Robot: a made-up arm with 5 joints.
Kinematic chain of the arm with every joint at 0, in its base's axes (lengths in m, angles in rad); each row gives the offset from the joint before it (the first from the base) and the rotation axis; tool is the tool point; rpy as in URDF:
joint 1: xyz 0 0 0.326 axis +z
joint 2: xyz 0 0 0 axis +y
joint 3: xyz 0.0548 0 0.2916 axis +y
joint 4: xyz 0.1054 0 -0.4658 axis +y
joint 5: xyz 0.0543 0 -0.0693 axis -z
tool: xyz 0 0 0 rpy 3.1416 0 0
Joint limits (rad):
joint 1: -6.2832..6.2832
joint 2: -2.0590..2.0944
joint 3: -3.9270..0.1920
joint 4: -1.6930..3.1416
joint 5: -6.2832..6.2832
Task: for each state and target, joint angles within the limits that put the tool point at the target. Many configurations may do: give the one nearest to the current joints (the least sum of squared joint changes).
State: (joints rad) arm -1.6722 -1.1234 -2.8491 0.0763 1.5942
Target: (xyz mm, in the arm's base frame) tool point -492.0 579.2 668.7
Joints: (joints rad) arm -0.8666 -1.0478 -3.0887 -0.0902 1.5942
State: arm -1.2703 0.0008 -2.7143 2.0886 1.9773
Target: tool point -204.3 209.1 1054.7
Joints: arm -0.7970 -0.5078 -3.0096 1.9704 1.9773
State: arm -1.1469 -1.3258 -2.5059 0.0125 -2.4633
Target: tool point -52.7 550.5 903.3
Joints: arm -1.4754 -1.4405 -1.9090 -0.0791 -2.4633
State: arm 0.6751 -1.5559 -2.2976 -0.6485 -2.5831
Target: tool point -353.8 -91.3 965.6
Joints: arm 0.2525 -1.2805 -1.6755 -0.7872 -2.5831
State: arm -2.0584 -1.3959 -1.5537 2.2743 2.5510
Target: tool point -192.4 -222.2 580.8
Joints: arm -2.2844 -0.8027 -0.7583 2.2397 2.5510
